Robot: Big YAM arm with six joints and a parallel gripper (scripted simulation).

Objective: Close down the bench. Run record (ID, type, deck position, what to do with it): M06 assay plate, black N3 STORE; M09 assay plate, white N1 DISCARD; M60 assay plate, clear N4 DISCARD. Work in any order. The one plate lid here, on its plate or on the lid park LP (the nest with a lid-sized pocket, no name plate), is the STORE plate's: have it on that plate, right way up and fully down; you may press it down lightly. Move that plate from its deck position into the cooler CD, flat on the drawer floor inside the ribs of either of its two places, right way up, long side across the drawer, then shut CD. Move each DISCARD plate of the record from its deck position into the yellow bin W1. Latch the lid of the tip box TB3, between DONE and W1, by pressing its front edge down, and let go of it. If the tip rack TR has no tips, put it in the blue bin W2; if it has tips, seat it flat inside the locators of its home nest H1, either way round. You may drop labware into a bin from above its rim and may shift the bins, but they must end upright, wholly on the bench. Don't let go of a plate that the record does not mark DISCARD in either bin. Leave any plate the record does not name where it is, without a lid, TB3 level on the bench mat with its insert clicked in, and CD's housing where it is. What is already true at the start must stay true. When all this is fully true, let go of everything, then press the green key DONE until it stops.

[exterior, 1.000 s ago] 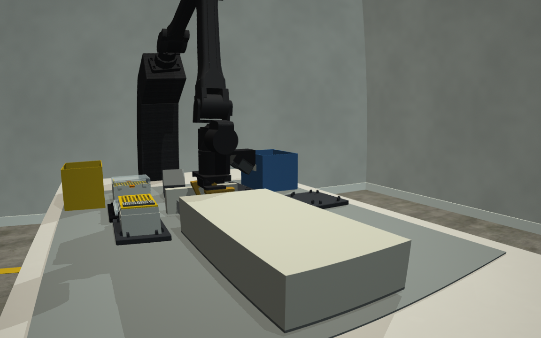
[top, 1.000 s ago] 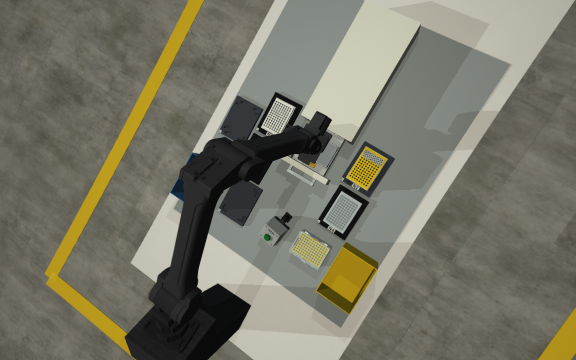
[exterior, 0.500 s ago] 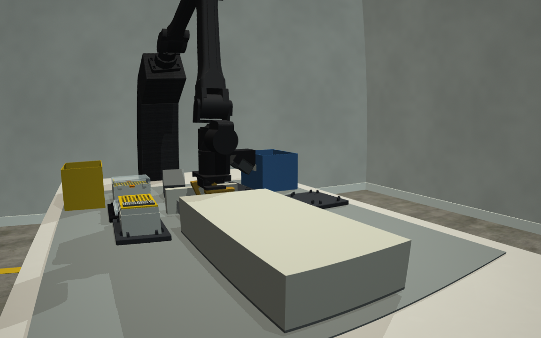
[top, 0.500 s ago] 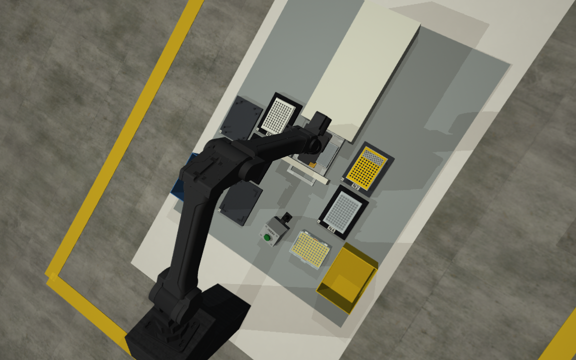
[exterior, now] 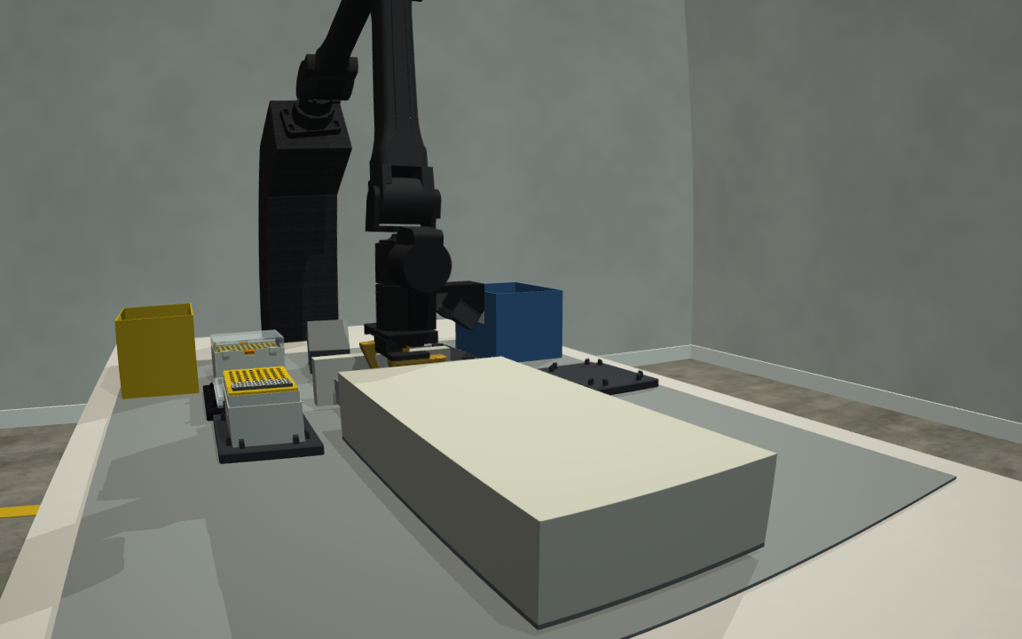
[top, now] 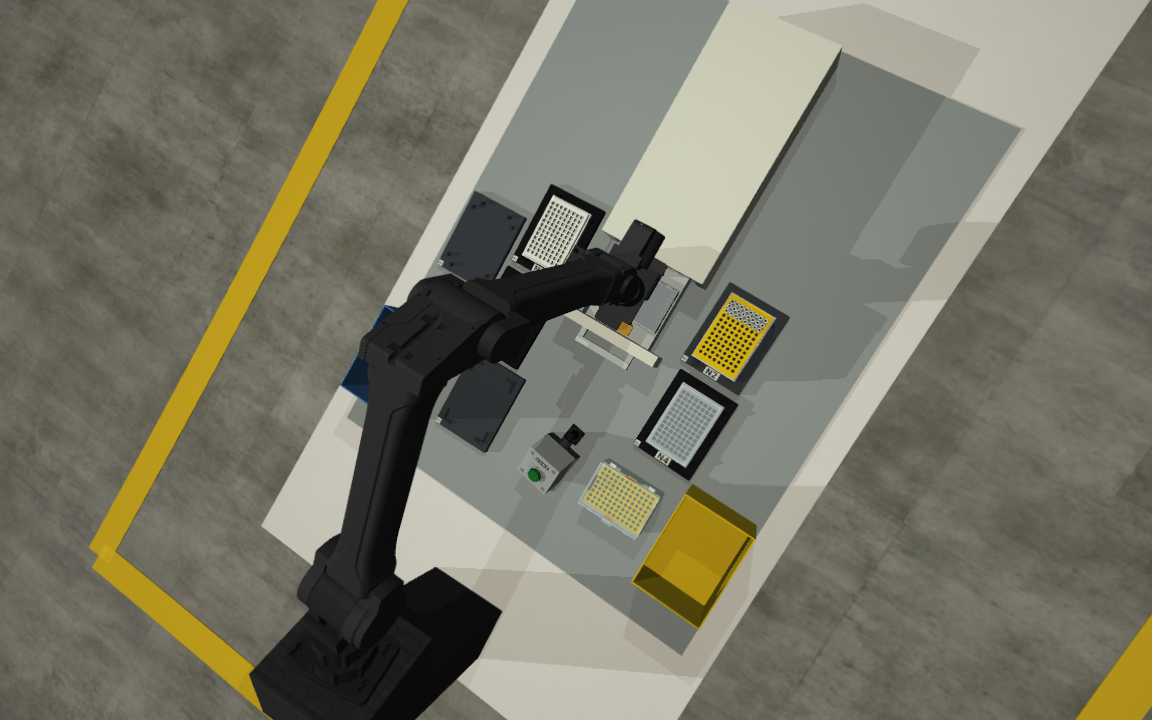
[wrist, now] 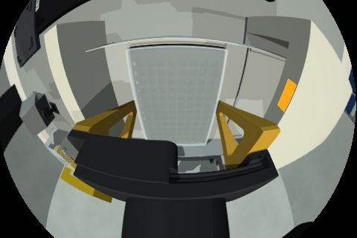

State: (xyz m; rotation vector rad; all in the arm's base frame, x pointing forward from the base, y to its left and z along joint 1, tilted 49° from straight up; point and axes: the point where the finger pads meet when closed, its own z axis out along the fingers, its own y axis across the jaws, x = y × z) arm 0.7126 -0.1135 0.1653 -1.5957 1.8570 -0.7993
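The clear plate lid is right at my hand. From my hand the other things lie so: cooler CD (15 cm ahead, 3 cm to the right, 1 cm above); then cooler drawer (4 cm ahead, 1 cm to the right); then black plate (right at my hand).
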